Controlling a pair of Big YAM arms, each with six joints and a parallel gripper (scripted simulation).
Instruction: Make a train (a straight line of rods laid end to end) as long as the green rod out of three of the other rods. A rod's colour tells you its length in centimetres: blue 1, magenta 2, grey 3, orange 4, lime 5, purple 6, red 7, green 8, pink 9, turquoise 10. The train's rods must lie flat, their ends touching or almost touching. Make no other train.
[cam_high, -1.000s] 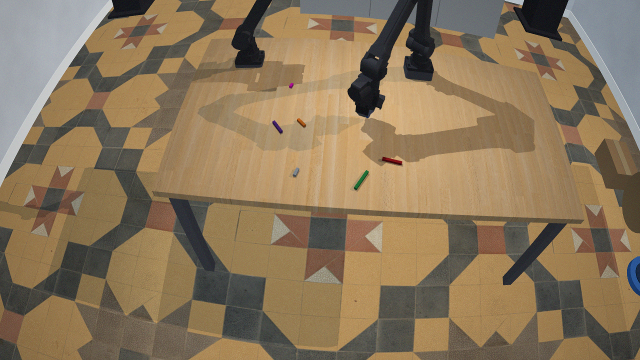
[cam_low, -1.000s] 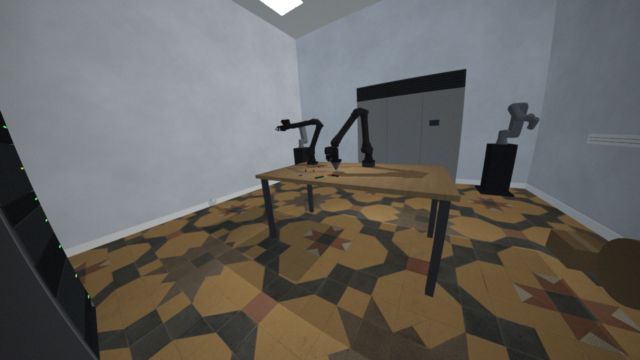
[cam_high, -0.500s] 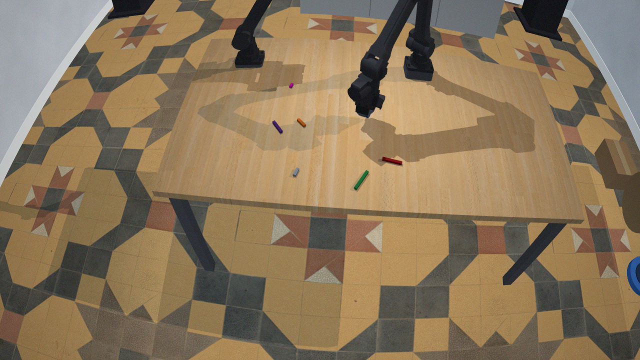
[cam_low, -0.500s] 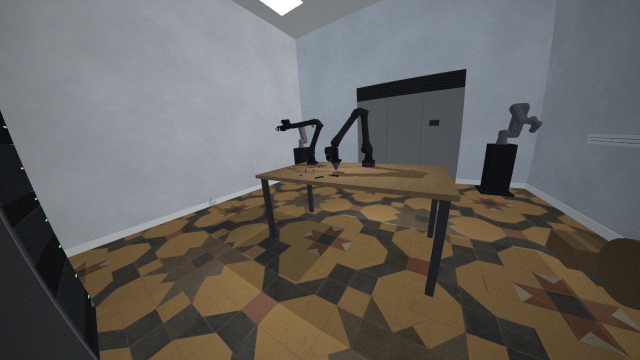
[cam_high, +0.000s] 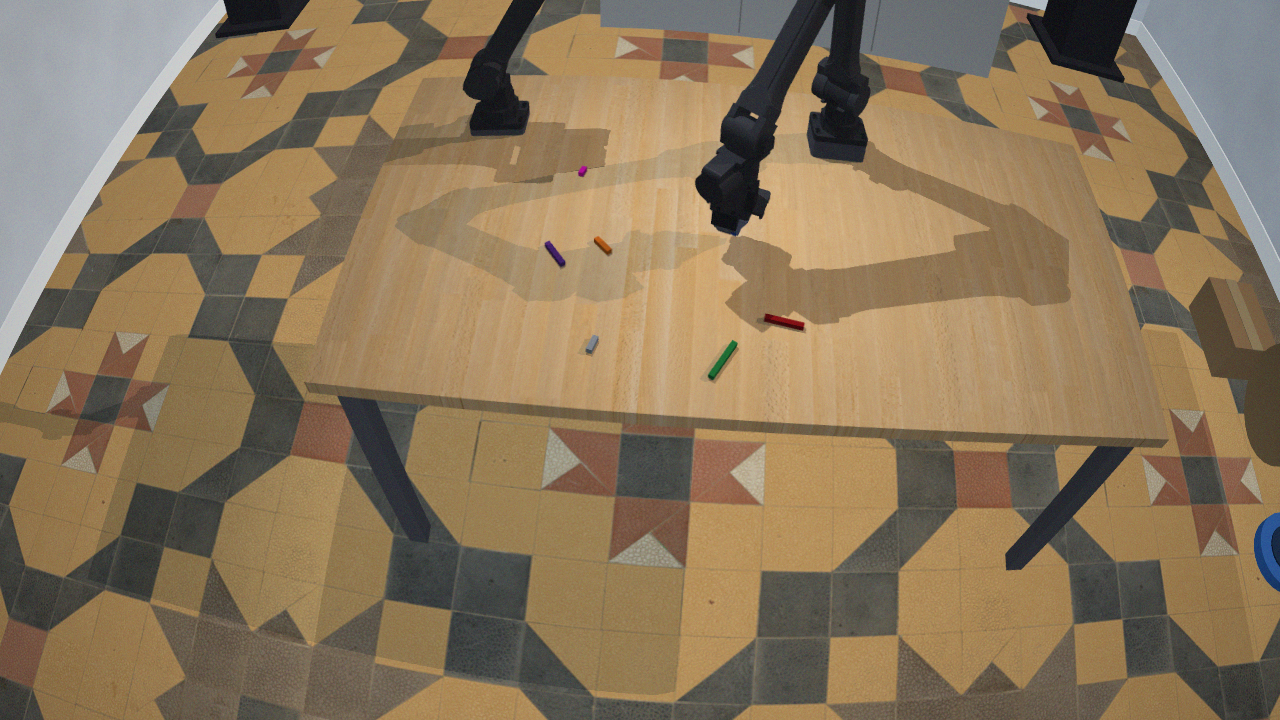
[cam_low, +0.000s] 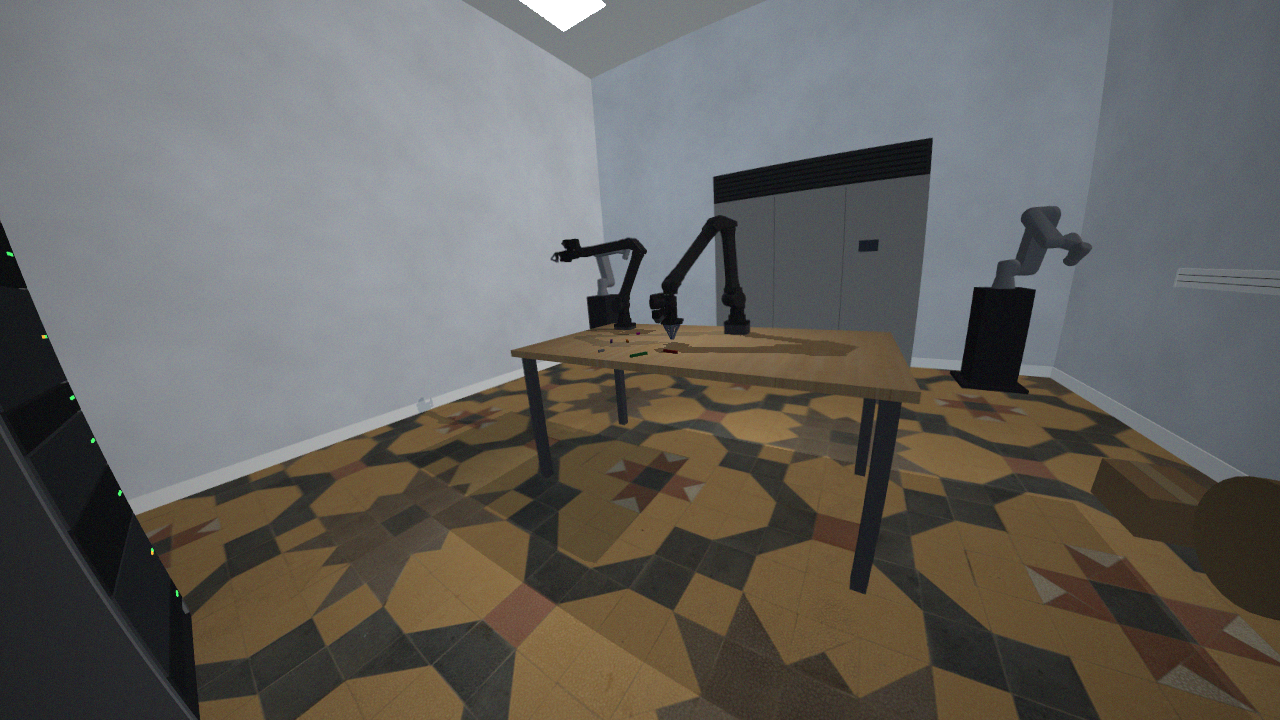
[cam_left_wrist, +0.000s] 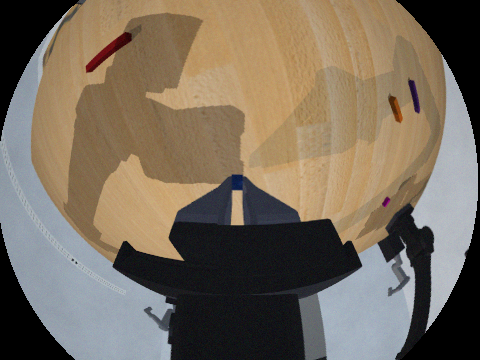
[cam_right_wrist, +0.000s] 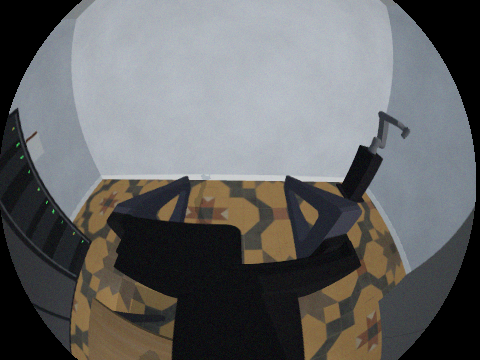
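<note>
The blue rod is right at my left hand. Also, from my left hand: green rod (280 mm ahead, 20 mm to the right, 20 mm below); then purple rod (70 mm ahead, 320 mm to the right, 20 mm below); then red rod (190 mm ahead, 90 mm to the left, 20 mm below).
</note>
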